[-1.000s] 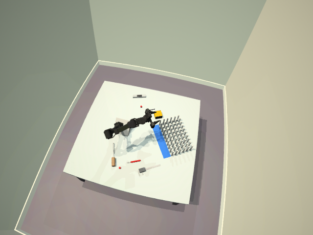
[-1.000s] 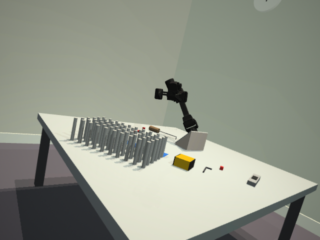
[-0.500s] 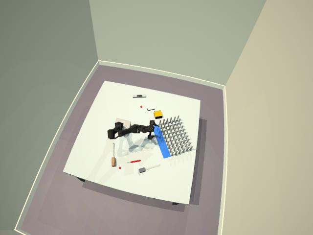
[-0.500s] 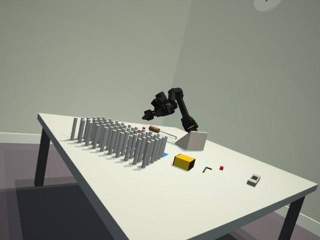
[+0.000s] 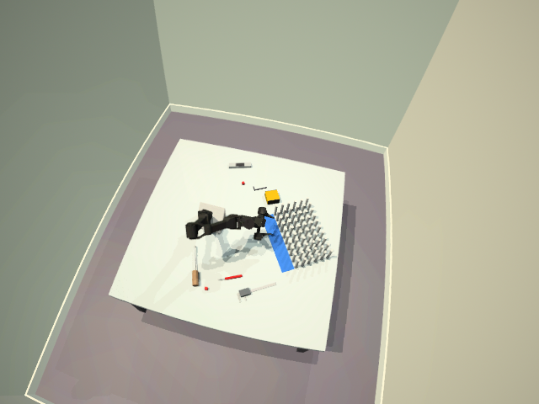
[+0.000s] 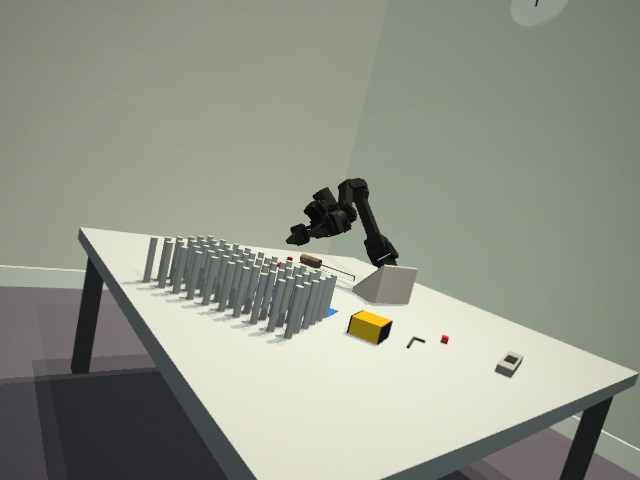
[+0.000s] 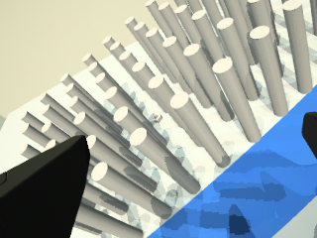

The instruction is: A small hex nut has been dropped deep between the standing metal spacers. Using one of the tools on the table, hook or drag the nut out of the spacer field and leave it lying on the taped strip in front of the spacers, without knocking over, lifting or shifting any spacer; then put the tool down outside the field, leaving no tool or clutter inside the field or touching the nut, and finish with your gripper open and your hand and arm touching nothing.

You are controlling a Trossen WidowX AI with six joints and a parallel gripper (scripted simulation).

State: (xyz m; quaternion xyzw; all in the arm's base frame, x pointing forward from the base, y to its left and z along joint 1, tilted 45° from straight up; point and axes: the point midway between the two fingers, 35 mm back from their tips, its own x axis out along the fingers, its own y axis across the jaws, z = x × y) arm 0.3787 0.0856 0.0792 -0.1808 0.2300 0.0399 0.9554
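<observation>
Now: the red-handled tool 18 cm behind my gripper tip, 34 cm to the right of it and 15 cm below it. From my gripper tip the other things lie so: yellow block 8 cm behind, 29 cm to the left, 14 cm below; blue taped strip 5 cm ahead, 1 cm to the right, 16 cm below; hex nut 16 cm ahead, 12 cm to the left, 16 cm below.
</observation>
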